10 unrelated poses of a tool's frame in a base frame.
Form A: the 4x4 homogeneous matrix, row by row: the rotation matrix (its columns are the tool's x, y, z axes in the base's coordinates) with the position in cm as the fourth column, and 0 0 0 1 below. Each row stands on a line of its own.
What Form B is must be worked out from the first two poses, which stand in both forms.
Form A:
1:
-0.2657 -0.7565 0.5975 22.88
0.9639 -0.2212 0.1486 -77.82
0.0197 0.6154 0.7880 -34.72
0 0 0 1
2:
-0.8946 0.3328 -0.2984 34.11
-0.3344 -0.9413 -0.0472 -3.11
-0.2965 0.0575 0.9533 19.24
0 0 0 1
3:
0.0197 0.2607 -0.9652 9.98
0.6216 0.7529 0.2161 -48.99
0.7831 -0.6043 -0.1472 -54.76
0 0 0 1
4:
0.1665 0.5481 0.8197 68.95
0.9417 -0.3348 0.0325 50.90
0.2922 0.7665 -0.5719 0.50
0 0 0 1
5:
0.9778 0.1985 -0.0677 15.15
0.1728 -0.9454 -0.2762 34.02
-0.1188 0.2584 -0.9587 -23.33
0 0 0 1
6:
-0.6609 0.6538 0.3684 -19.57
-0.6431 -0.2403 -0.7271 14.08
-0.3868 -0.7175 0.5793 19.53
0 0 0 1
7:
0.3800 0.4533 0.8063 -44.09
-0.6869 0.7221 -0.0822 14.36
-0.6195 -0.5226 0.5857 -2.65
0 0 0 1
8:
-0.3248 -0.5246 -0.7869 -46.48
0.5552 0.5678 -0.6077 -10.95
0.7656 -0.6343 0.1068 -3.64
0 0 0 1
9:
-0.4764 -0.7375 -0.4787 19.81
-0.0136 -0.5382 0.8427 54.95
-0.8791 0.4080 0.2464 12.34
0 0 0 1
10:
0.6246 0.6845 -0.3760 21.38
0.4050 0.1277 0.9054 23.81
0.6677 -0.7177 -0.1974 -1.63
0 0 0 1
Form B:
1:
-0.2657 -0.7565 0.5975 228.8
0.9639 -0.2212 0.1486 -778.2
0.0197 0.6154 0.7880 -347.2
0 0 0 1

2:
-0.8946 0.3328 -0.2984 341.1
-0.3344 -0.9413 -0.0472 -31.1
-0.2965 0.0575 0.9533 192.4
0 0 0 1

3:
0.0197 0.2607 -0.9652 99.8
0.6216 0.7529 0.2161 -489.9
0.7831 -0.6043 -0.1472 -547.6
0 0 0 1

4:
0.1665 0.5481 0.8197 689.5
0.9417 -0.3348 0.0325 509.0
0.2922 0.7665 -0.5719 5.0
0 0 0 1

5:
0.9778 0.1985 -0.0677 151.5
0.1728 -0.9454 -0.2762 340.2
-0.1188 0.2584 -0.9587 -233.3
0 0 0 1

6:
-0.6609 0.6538 0.3684 -195.7
-0.6431 -0.2403 -0.7271 140.8
-0.3868 -0.7175 0.5793 195.3
0 0 0 1

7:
0.3800 0.4533 0.8063 -440.9
-0.6869 0.7221 -0.0822 143.6
-0.6195 -0.5226 0.5857 -26.5
0 0 0 1

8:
-0.3248 -0.5246 -0.7869 -464.8
0.5552 0.5678 -0.6077 -109.5
0.7656 -0.6343 0.1068 -36.4
0 0 0 1

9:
-0.4764 -0.7375 -0.4787 198.1
-0.0136 -0.5382 0.8427 549.5
-0.8791 0.4080 0.2464 123.4
0 0 0 1

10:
0.6246 0.6845 -0.3760 213.8
0.4050 0.1277 0.9054 238.1
0.6677 -0.7177 -0.1974 -16.3
0 0 0 1

